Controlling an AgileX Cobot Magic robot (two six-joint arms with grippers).
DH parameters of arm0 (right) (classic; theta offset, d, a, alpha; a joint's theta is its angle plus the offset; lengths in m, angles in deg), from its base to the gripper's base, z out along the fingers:
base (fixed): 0 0 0 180
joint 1: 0 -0.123 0 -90
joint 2: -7.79 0 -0.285 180
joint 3: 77.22 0 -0.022 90
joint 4: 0 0.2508 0 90
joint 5: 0 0 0.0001 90
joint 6: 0 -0.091 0 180
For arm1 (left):
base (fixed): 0 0 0 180
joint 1: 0 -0.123 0 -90
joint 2: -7.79 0 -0.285 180
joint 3: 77.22 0 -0.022 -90
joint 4: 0 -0.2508 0 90
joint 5: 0 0 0.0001 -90
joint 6: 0 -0.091 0 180
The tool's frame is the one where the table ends.
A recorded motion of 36 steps. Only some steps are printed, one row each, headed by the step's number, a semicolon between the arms.
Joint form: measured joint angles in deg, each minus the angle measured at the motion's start. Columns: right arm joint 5, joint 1, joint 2, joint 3, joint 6, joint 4; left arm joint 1, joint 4, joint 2, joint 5, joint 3, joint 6.
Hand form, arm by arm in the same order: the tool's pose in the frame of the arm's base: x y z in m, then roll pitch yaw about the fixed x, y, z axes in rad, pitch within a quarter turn. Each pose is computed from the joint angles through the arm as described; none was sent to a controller.
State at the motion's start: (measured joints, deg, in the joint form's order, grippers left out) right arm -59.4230 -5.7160 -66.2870 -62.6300 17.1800 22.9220; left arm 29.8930 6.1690 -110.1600 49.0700 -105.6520 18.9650
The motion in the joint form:
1: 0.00 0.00 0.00 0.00 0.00 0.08; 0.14 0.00 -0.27 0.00 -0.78 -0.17
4: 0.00 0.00 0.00 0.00 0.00 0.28; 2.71 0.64 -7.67 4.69 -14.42 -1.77
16: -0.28 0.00 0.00 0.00 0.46 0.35; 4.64 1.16 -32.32 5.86 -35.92 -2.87
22: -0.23 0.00 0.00 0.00 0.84 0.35; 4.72 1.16 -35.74 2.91 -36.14 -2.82
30: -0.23 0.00 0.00 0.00 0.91 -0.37; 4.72 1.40 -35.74 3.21 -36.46 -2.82
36: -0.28 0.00 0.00 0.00 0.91 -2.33; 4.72 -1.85 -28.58 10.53 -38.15 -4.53
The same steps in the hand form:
1: 0.2158 0.0524 0.3538 2.8561 0.6209 -2.9409; 0.3823 -0.2296 0.3331 -2.7381 0.6364 3.1194
4: 0.2157 0.0526 0.3539 2.8519 0.6212 -2.9433; 0.3950 -0.2630 0.3425 -2.7298 0.6669 3.0492
16: 0.2153 0.0528 0.3538 2.8554 0.6192 -2.9330; 0.4505 -0.3216 0.2341 -2.7741 0.6027 2.9715
22: 0.2154 0.0528 0.3538 2.8600 0.6218 -2.9255; 0.4581 -0.3273 0.2049 -2.7757 0.5979 2.9764
30: 0.2155 0.0519 0.3534 2.8762 0.6206 -2.9154; 0.4578 -0.3275 0.2063 -2.7709 0.5965 2.9784
36: 0.2157 0.0494 0.3524 2.9176 0.6151 -2.8919; 0.4409 -0.3115 0.2765 -2.8433 0.6541 2.9055

